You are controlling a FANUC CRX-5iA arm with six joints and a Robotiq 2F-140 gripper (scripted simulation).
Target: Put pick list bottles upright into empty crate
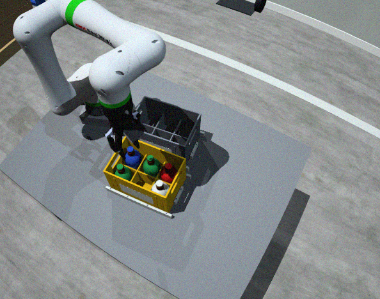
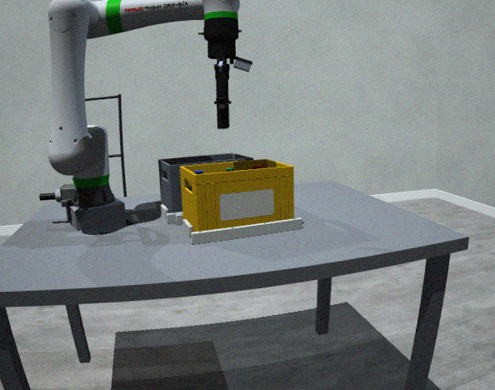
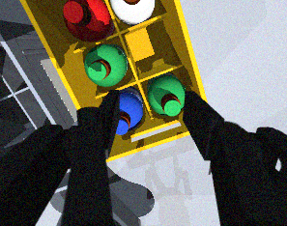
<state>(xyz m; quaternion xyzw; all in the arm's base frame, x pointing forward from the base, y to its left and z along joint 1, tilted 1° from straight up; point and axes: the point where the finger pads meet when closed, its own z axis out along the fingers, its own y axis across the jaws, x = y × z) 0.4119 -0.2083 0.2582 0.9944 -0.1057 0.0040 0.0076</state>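
Right now my hand is 23 cm above the blue bottle, 7 cm past it and 6 cm to the right of it. Also, from my hand: white-labelled bottle: 23 cm below, 12 cm ahead; then green bottle: 23 cm below, 7 cm to the left, 3 cm ahead; then yellow crate: 23 cm below, 3 cm to the left, 3 cm ahead.
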